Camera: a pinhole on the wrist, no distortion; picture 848 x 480 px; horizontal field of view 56.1 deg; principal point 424.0 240.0 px. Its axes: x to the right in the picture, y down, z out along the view. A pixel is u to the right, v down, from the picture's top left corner.
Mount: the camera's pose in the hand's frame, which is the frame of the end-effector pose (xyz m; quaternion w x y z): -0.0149 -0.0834 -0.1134 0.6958 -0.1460 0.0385 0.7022
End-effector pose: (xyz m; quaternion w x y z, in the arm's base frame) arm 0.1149 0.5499 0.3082 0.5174 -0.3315 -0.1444 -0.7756
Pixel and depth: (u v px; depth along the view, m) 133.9 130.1 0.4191
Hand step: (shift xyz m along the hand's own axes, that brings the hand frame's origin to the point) -0.0228 -0.1215 0.3347
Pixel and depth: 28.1 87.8 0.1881
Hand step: -0.0088 -0.1244 0.0957
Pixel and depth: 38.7 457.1 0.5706
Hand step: -0.2582 -0.2080 0.4794
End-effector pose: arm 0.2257 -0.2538 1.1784 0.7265 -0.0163 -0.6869 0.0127
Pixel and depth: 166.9 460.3 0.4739
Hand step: -0.2180 -0.1132 0.3589
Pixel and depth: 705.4 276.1 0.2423
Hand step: -0.0615 0.0614 0.0941
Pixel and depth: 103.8 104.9 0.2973
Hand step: -0.0113 -0.1210 0.2088
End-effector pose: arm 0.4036 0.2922 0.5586 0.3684 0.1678 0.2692 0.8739
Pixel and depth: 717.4 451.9 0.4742
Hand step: -0.2096 0.2038 0.2751
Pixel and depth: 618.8 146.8 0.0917
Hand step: -0.0179 -0.0378 -0.0301
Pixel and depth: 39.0 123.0 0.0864
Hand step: -0.0159 -0.1012 -0.0182
